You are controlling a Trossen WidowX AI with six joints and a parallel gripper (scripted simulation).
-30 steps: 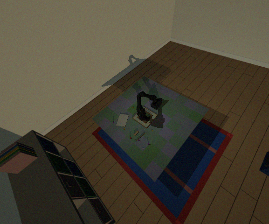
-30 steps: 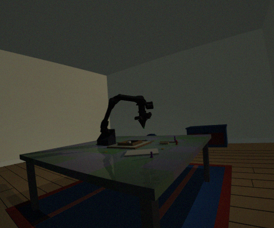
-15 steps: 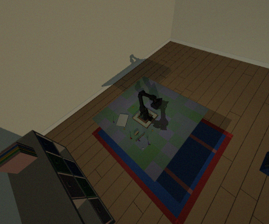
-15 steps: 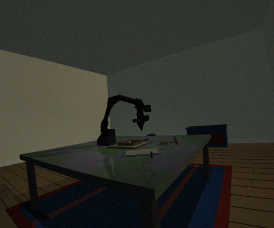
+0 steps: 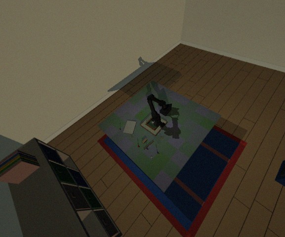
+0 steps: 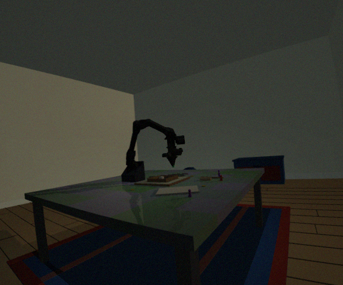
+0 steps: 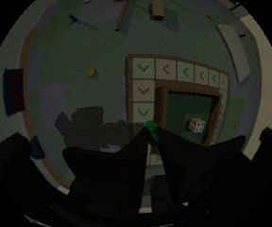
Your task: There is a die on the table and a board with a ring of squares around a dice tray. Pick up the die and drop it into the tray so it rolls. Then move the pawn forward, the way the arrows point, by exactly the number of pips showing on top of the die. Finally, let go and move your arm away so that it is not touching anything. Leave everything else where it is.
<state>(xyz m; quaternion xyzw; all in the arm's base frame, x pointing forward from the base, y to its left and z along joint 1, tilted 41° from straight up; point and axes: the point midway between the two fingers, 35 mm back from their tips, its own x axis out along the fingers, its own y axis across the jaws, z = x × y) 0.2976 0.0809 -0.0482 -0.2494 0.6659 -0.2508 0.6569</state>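
Right now my gripper tip is 30 mm past the green-floored dice tray, 110 mm to the left of it and 90 mm above it. Also, from my gripper tip: dark-green pawn: 10 mm above; then white die: 30 mm behind, 120 mm to the right, 70 mm below; then pale flat sheet: 230 mm ahead, 350 mm to the right, 90 mm below.
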